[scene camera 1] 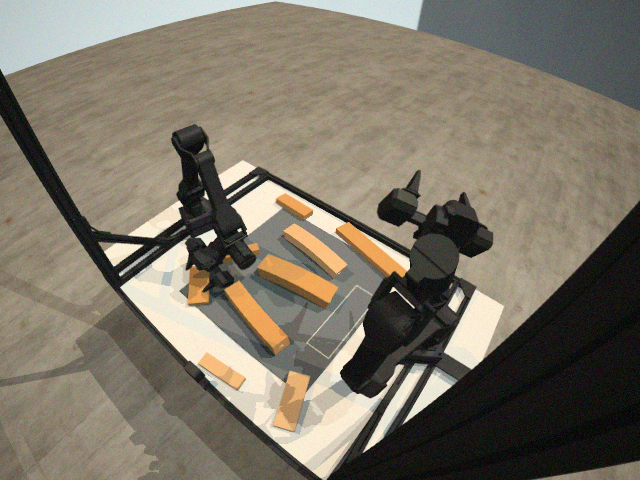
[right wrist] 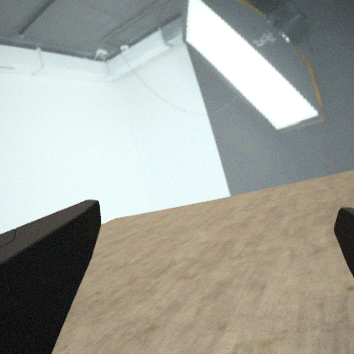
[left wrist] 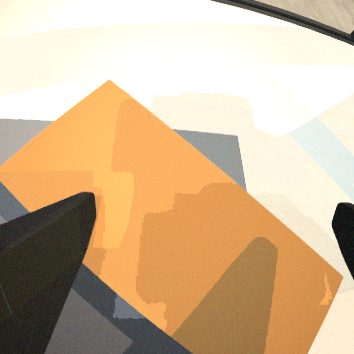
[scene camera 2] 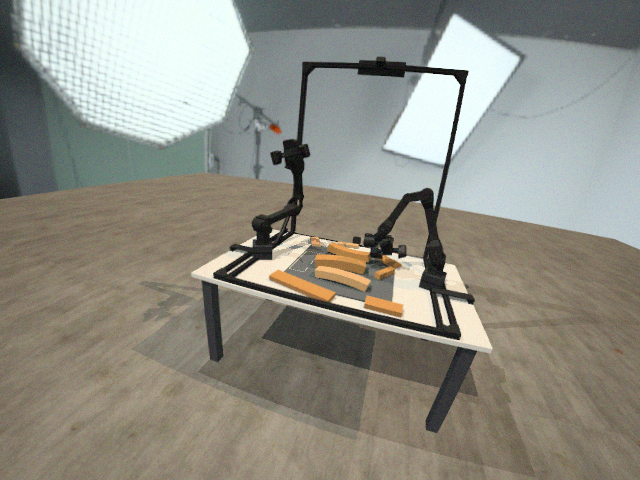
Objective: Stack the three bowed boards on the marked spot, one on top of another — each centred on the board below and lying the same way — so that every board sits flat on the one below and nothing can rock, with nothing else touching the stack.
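Pixels of known places: left gripper, between the fingertips: (scene camera 1: 194, 280) (left wrist: 218, 209) (scene camera 2: 390, 258); right gripper, between the fingertips: (scene camera 1: 441, 182) (right wrist: 221, 216) (scene camera 2: 290, 149); left arm's base, origin of its link: (scene camera 1: 195, 210) (scene camera 2: 435, 272); right arm's base, origin of its link: (scene camera 1: 424, 338) (scene camera 2: 262, 242).
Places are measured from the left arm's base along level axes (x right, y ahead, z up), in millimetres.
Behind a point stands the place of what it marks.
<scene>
Three thick bowed orange boards lie apart on the dark mat (scene camera 1: 279, 310) {x -66, y 470, z -68 mm}: the back one (scene camera 1: 315, 250) {x -264, y 370, z -21 mm} (scene camera 2: 342, 277) {x -299, y 333, z -29 mm}, the middle one (scene camera 1: 297, 281) {x -147, y 444, z -13 mm} (scene camera 2: 340, 263) {x -185, y 409, z -26 mm} and the front one (scene camera 1: 255, 317) {x 12, y 473, z -29 mm} (scene camera 2: 348, 252) {x -14, y 455, z -33 mm} in scene camera 1. The marked spot (scene camera 1: 331, 314) {x -186, y 566, z -67 mm} is a thin pale rectangle at the mat's right, with no board inside it. My left gripper (scene camera 1: 197, 278) {x 111, y 255, z -40 mm} (left wrist: 218, 209) {x 111, y 255, z -40 mm} is open and empty above a short flat orange block (scene camera 1: 199, 294) {x 116, y 299, z -54 mm} (left wrist: 200, 225) {x 107, y 256, z -53 mm} at the mat's left corner. My right gripper (scene camera 1: 440, 184) {x -269, y 691, z 471 mm} (right wrist: 221, 216) {x -269, y 691, z 471 mm} is open and empty, raised high and pointing away from the table.
A long straight plank (scene camera 1: 369, 248) {x -437, y 445, z -49 mm} (scene camera 2: 302, 285) {x -445, y 438, z -50 mm} lies along the back edge in scene camera 1. Short blocks lie at the back (scene camera 1: 294, 205) {x -339, y 128, z -48 mm} (scene camera 2: 383, 305) {x -353, y 119, z -50 mm}, at the front left (scene camera 1: 222, 370) {x 161, y 552, z -55 mm} and at the front (scene camera 1: 292, 400) {x 50, y 718, z -54 mm}. Another block (scene camera 1: 251, 251) is partly hidden by my left arm.
</scene>
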